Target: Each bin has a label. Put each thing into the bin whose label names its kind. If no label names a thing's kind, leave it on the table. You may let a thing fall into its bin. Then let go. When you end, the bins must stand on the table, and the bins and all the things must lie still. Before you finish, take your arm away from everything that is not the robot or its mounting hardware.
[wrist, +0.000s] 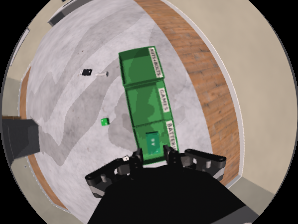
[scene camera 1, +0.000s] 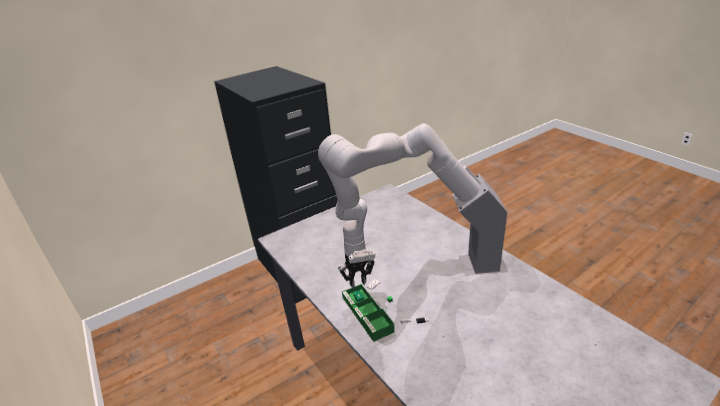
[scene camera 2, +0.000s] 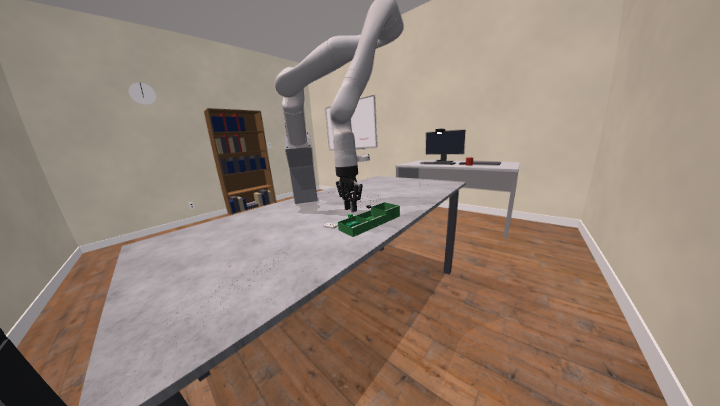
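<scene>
My gripper can be seen in the pictures, and the wrist view shows it as well. The three joined green bins are in the pictures too.
</scene>
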